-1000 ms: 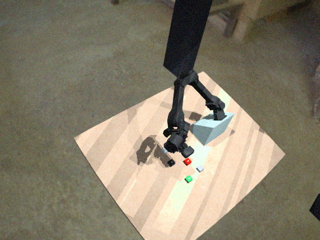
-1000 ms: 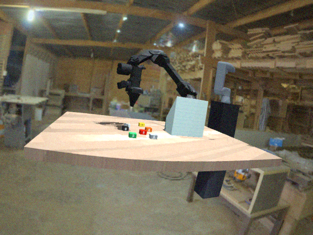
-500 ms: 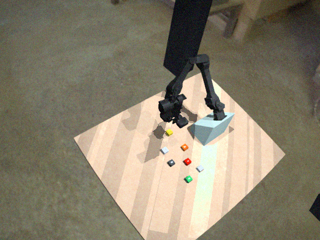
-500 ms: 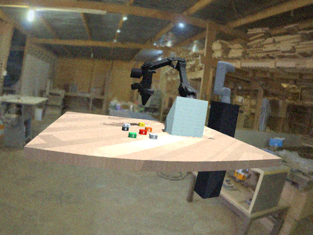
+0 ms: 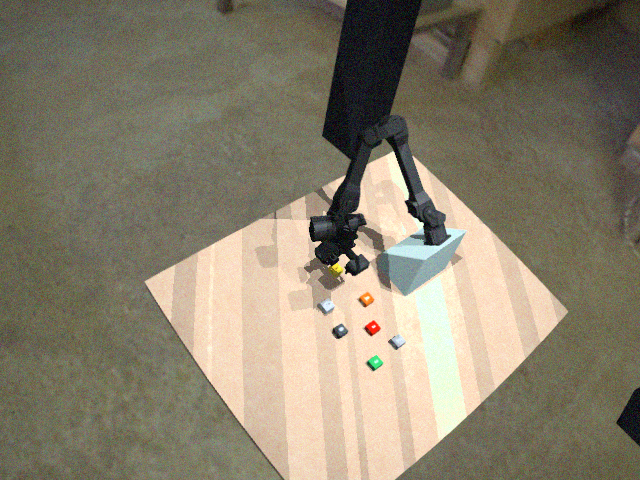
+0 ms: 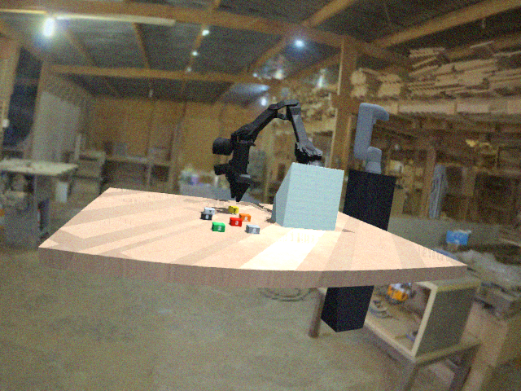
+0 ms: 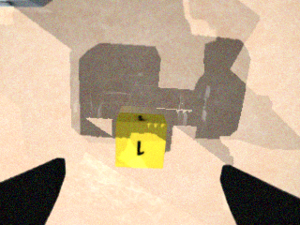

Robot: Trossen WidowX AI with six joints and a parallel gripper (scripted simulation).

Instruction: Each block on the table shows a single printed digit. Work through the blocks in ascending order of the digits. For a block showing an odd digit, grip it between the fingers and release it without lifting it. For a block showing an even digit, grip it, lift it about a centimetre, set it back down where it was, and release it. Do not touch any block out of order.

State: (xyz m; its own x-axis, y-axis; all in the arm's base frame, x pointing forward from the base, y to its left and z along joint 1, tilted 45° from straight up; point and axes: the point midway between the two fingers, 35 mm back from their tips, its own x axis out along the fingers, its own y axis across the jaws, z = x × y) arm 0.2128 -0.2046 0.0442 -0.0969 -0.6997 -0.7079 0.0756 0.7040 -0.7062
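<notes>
Now: gripper tip 30 mm above the yellow block. Also, from my gripper tip: black block 130 mm ahead, 160 mm to the left, 30 mm below; orange block 140 mm to the left, 30 mm below; whitish block 110 mm ahead, 80 mm to the left, 30 mm below.
</notes>
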